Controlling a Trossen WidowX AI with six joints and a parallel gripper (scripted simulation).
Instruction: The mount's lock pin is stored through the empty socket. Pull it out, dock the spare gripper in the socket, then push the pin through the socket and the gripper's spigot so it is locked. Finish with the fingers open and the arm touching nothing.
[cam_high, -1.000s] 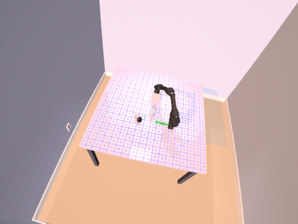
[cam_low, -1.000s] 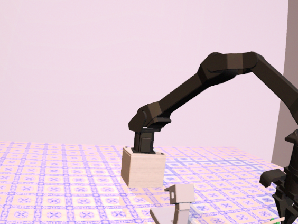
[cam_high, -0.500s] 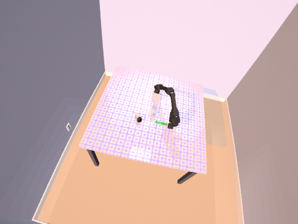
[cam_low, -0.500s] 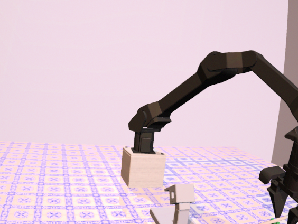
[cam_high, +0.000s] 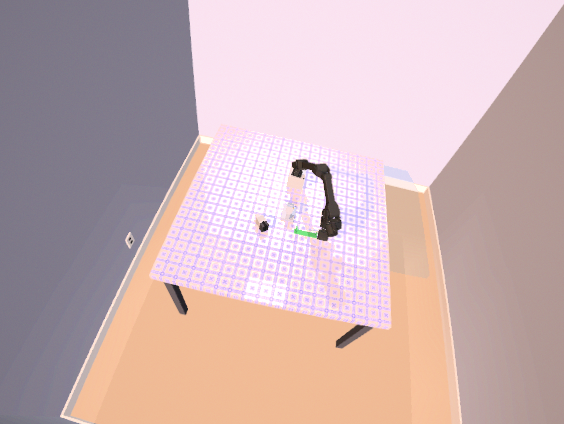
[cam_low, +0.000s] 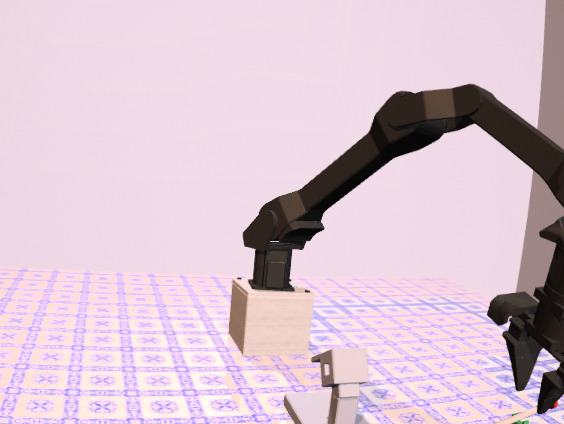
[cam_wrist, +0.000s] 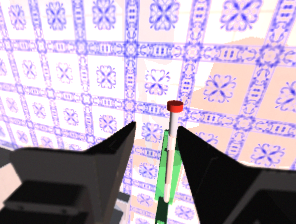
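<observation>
My gripper tip is 90 mm to the left of the green pin holder, 30 mm short of it and 30 mm above it. Round my gripper tip: spare gripper 360 mm to the right, 80 mm ahead, 20 mm below; then grey-blue mount 230 mm to the right, 50 mm behind.
</observation>
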